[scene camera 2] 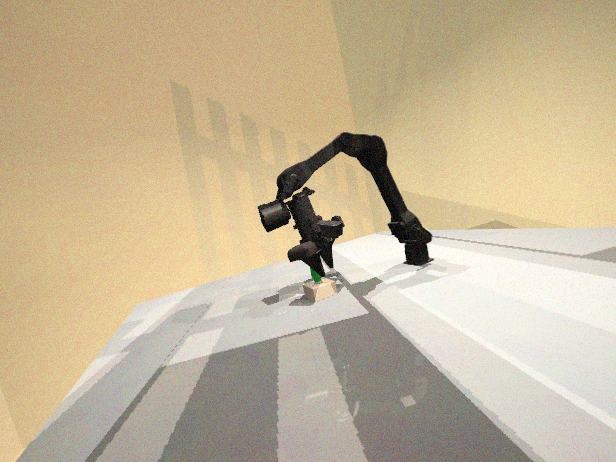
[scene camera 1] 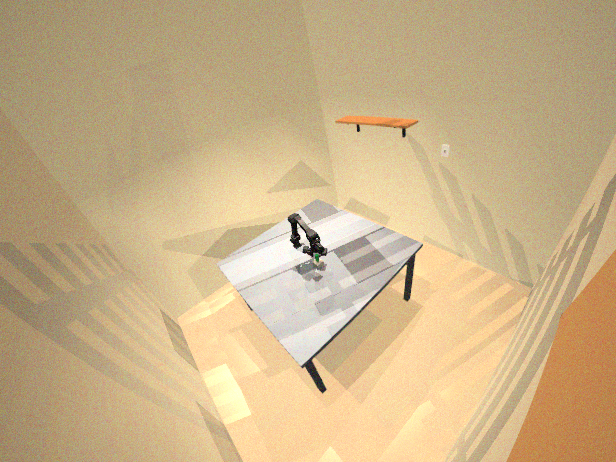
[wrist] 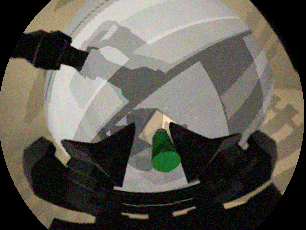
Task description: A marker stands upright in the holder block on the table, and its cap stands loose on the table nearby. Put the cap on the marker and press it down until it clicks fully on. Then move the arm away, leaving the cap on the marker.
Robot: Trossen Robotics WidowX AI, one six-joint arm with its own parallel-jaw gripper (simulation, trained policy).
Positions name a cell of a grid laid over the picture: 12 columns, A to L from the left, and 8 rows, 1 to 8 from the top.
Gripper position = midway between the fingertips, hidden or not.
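There's a green cap (wrist: G6) to be seen, and there's the gripper (scene camera 2: G5) too. The wrist view shows the gripper (wrist: F5) as well.
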